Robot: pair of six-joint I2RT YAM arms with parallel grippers.
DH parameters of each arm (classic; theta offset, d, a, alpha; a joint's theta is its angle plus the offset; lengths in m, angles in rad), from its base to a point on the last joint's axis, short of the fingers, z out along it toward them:
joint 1: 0 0.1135 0.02 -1.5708
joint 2: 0 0 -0.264 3.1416
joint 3: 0.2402 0 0.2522 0
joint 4: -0.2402 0 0.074 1.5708
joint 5: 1.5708 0 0 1.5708
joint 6: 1.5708 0.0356 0 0
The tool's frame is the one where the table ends.
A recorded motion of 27 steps. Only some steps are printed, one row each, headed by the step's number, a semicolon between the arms.
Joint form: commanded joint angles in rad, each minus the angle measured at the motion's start. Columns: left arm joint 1, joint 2, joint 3, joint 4, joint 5, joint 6; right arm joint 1, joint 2, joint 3, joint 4, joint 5, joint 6.
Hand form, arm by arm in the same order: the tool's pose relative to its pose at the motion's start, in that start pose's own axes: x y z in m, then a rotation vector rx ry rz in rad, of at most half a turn. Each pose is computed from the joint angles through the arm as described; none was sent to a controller.
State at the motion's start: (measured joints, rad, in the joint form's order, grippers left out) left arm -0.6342 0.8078 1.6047 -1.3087 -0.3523 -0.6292; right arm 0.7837 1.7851 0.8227 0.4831 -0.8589 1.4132
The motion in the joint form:
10: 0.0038 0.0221 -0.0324 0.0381 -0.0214 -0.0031; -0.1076 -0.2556 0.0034 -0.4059 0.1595 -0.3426
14: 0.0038 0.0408 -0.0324 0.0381 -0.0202 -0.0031; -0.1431 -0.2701 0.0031 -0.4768 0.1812 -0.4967
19: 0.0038 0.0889 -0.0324 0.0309 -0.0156 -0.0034; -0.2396 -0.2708 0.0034 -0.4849 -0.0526 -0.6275
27: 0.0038 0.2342 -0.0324 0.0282 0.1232 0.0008; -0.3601 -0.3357 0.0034 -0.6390 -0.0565 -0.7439
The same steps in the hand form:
10: 0.0000 -0.0053 0.0146 -0.0294 -0.0016 0.0010; 0.0099 0.0263 -0.0625 0.1425 -0.2166 -0.1970
14: -0.0005 -0.0084 0.0204 -0.0387 0.0132 0.0075; 0.0068 0.0214 -0.0738 0.2033 -0.2401 -0.2942
19: -0.0008 -0.0156 0.0356 -0.0655 0.0578 0.0266; -0.0021 0.0197 -0.0964 0.0944 -0.1184 -0.3803
27: 0.0036 -0.0397 0.0824 -0.0381 0.2557 0.0670; -0.0034 0.0153 -0.1348 0.1388 -0.1927 -0.3765

